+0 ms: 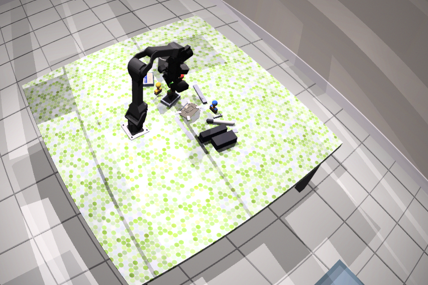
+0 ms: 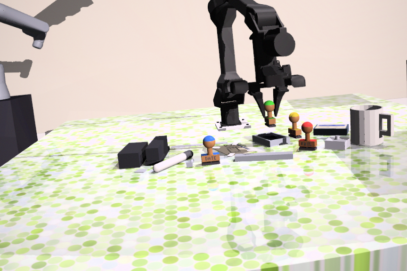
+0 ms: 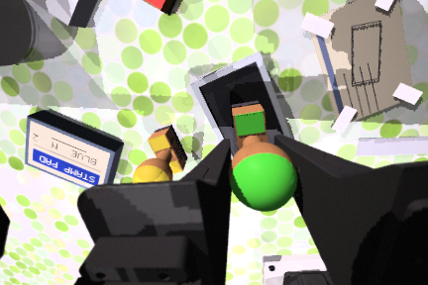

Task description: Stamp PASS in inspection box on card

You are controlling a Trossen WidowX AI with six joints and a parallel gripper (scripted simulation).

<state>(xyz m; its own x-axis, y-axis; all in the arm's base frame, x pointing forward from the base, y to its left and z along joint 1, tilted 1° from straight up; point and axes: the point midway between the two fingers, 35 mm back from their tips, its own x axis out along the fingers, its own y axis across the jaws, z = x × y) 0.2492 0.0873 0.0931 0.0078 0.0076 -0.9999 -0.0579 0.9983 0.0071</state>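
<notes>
Now: the ink pad 60 mm below my gripper tip. The rest, counted from my gripper tip: yellow stamp: 70 mm to the left, 50 mm below, 30 mm behind; then green-knobbed pass stamp: right at my gripper tip; then beige card: 100 mm to the right, 70 mm below, 40 mm ahead.
</notes>
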